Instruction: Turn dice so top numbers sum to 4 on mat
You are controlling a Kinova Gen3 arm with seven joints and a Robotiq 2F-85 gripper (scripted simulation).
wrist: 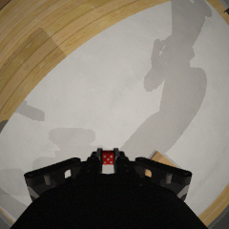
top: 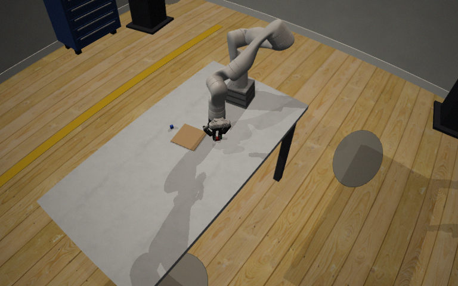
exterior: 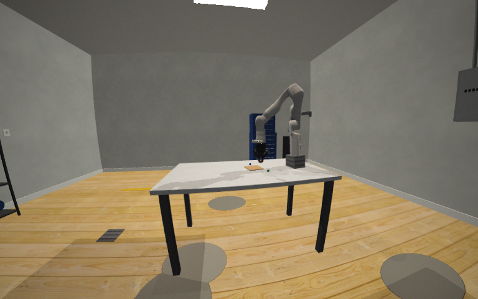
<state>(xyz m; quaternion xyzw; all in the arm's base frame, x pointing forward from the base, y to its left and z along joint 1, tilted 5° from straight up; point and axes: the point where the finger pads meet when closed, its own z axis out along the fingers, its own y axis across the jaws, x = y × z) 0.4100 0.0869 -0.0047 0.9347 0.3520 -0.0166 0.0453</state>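
The green die is 9 cm behind my hand, 3 cm to the right of it and 11 cm below it. The rest, counted from my hand: blue die (3 cm behind, 29 cm to the right, 11 cm below); tan mat (2 cm behind, 18 cm to the right, 11 cm below); red die (1 cm below).
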